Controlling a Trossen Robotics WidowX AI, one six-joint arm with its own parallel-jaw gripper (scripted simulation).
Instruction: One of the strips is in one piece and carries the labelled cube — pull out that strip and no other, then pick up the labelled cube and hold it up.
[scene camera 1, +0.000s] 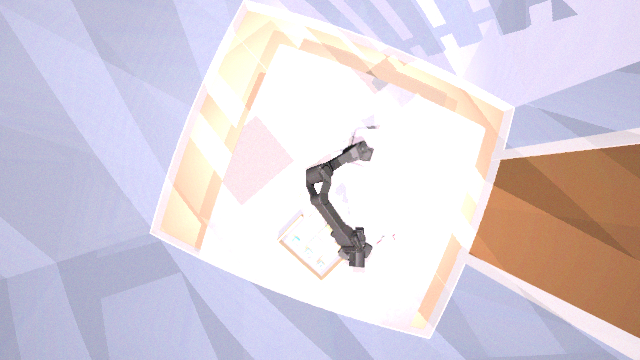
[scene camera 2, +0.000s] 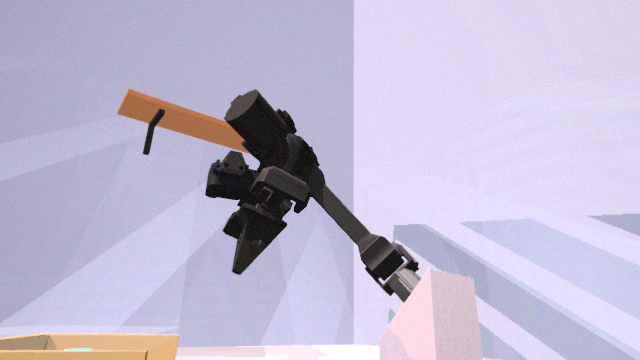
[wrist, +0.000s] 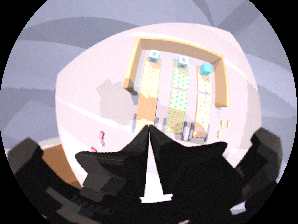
Labels:
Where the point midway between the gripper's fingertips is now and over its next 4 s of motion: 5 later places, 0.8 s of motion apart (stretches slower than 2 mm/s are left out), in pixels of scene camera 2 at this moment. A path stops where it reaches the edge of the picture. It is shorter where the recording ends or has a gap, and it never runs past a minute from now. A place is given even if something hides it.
My gripper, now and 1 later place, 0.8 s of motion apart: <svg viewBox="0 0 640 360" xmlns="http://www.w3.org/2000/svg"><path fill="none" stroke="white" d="M236 273L245 335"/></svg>

